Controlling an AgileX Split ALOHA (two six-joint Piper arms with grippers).
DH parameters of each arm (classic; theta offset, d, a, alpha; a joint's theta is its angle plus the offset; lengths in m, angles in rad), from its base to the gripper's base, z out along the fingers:
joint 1: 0 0.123 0 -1.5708
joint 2: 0.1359 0 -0.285 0
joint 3: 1.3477 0 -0.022 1.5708
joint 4: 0 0.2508 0 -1.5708
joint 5: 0 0 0.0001 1.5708
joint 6: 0 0.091 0 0
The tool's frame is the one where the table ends.
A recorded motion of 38 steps. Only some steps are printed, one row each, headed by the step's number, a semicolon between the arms.
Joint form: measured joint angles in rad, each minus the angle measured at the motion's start. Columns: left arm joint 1, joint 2, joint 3, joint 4, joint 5, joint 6; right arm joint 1, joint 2, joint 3, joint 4, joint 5, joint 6.
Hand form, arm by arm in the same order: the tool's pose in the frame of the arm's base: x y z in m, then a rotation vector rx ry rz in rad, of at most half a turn. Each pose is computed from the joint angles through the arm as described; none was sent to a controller.
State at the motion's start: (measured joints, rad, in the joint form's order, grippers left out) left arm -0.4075 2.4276 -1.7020 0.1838 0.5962 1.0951; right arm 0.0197 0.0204 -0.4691 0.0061 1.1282 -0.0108
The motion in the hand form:
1: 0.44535 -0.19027 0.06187 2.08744 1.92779 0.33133; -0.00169 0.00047 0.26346 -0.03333 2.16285 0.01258
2: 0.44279 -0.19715 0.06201 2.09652 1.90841 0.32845; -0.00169 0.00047 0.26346 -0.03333 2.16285 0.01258
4: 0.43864 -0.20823 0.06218 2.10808 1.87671 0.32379; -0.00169 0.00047 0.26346 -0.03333 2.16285 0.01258
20: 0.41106 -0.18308 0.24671 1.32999 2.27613 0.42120; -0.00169 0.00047 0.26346 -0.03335 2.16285 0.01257
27: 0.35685 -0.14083 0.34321 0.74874 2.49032 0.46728; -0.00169 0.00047 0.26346 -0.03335 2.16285 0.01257
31: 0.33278 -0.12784 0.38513 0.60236 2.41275 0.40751; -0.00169 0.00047 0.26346 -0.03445 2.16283 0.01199
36: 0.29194 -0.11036 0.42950 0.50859 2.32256 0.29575; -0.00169 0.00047 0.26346 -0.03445 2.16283 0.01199
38: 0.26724 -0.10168 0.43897 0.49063 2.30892 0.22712; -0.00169 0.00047 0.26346 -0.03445 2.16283 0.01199
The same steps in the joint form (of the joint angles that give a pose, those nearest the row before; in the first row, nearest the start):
1: -0.0150 0.0000 0.0000 -0.0035 -0.0069 0.0000; 0.0000 0.0000 0.0000 0.0000 0.0000 0.0000
2: -0.0299 0.0000 0.0000 -0.0047 -0.0118 0.0000; 0.0000 0.0000 0.0000 0.0000 0.0000 0.0000
4: -0.0537 0.0003 0.0000 -0.0067 -0.0222 -0.0010; 0.0000 0.0000 0.0000 0.0000 0.0000 0.0000
20: -0.0661 -0.4049 0.0000 0.1773 0.2708 -0.6802; 0.0000 0.0000 0.0000 0.0000 0.0000 0.0000
27: -0.0649 -0.6542 0.0000 0.2735 0.5716 -1.0749; 0.0000 0.0000 0.0000 0.0000 0.0000 0.0000
31: -0.0645 -0.7673 0.0000 0.2799 0.5716 -1.1447; 0.0000 0.0000 0.0000 0.0000 0.0000 -0.0011
36: -0.0638 -0.9241 0.0217 0.2371 0.5716 -1.1666; 0.0000 0.0000 0.0000 0.0000 0.0000 -0.0011
38: -0.0638 -1.0133 0.0756 0.1920 0.5716 -1.1686; 0.0000 0.0000 0.0000 0.0000 0.0000 -0.0011

